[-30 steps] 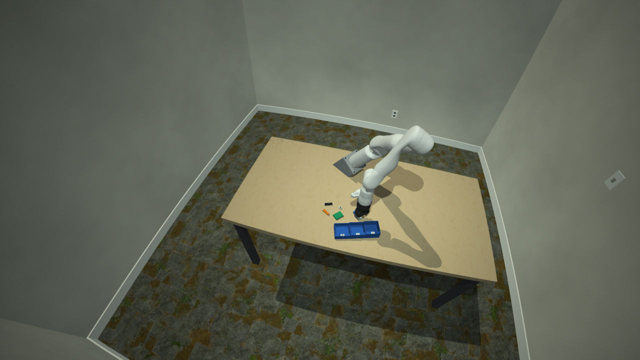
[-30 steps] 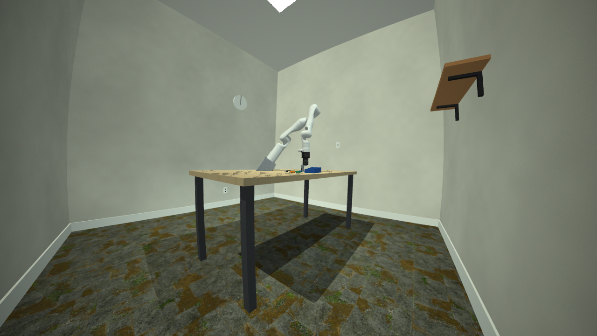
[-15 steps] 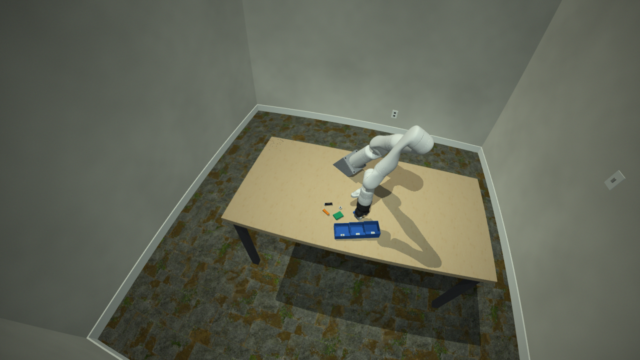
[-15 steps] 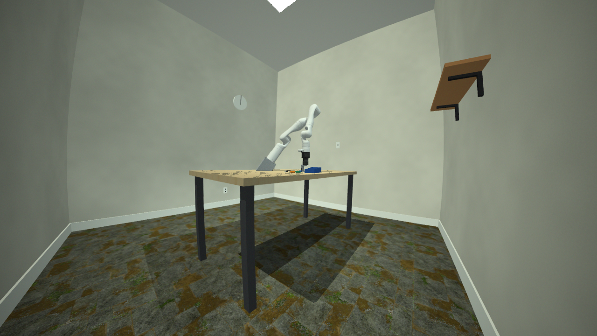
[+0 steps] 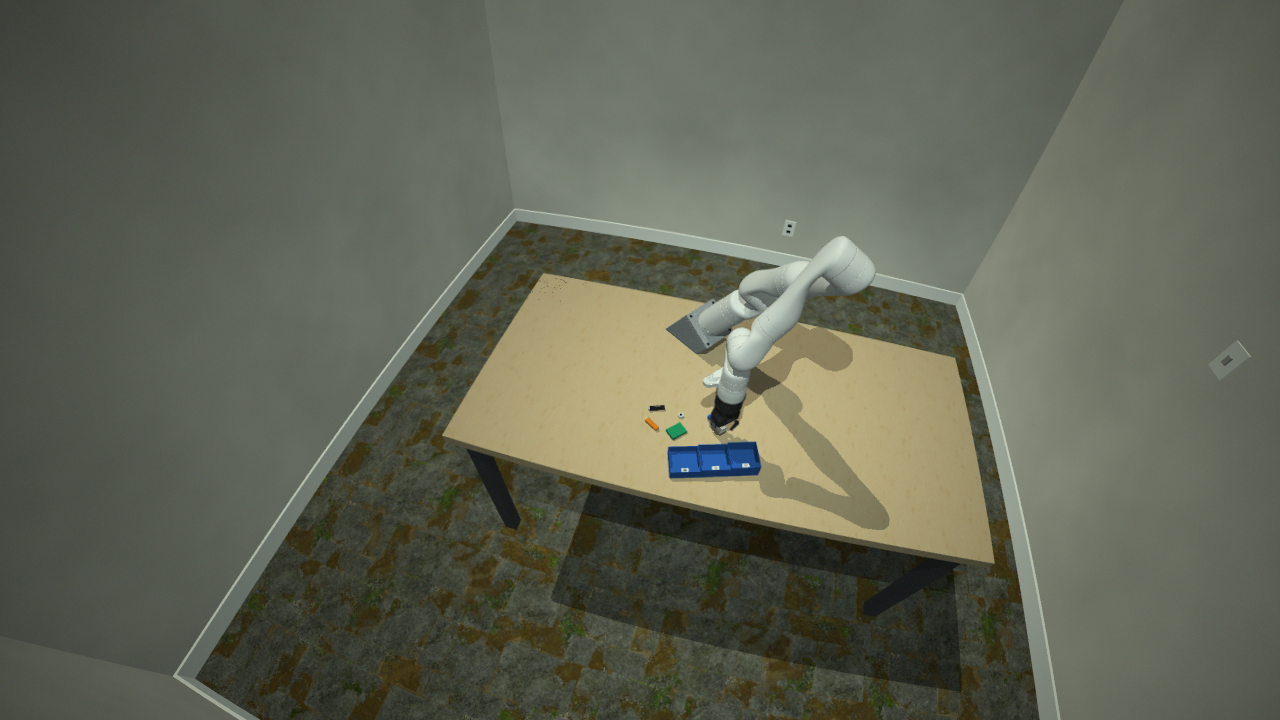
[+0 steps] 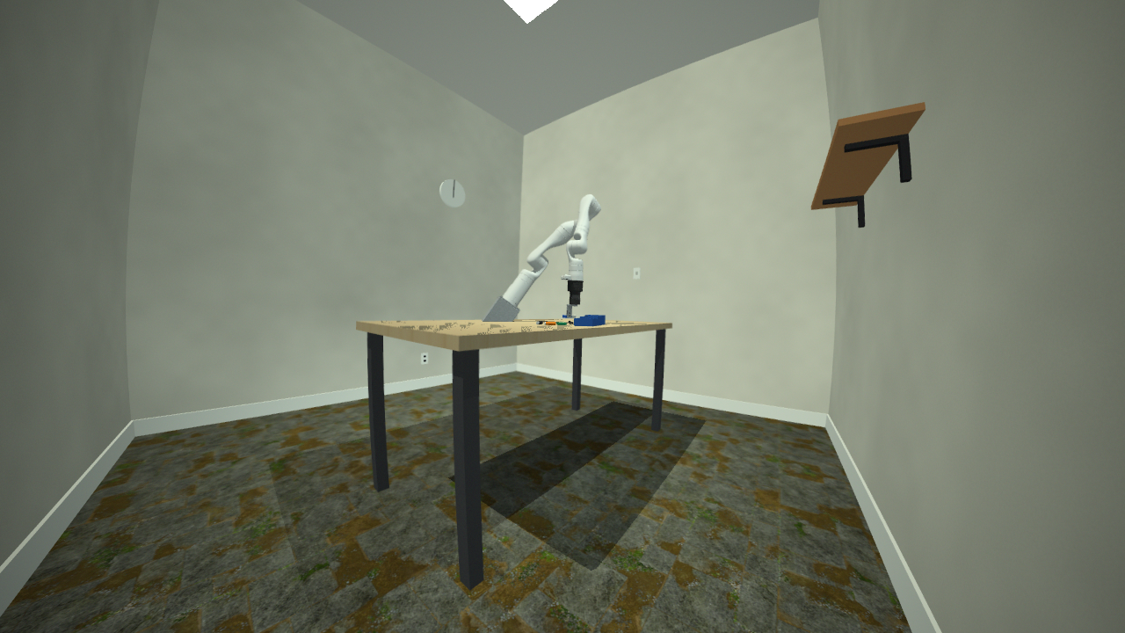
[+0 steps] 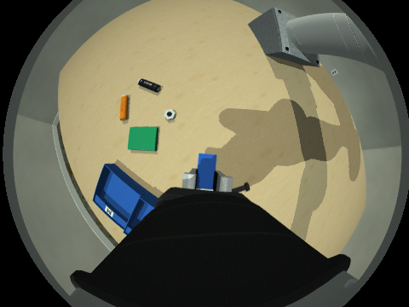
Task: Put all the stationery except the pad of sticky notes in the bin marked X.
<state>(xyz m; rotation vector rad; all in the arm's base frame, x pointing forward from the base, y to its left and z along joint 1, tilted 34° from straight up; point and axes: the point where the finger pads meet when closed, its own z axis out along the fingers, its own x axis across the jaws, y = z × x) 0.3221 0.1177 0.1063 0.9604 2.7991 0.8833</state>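
Now: hand 5 cm to the right of the black bolt-like item, 4 cm past it and 4 cm above it. From my hand the other things lie so: eraser 1 cm to the left, 1 cm below; then blue bin 11 cm ahead, 4 cm to the left, 3 cm below; then small white ring 11 cm to the right, 4 cm below.
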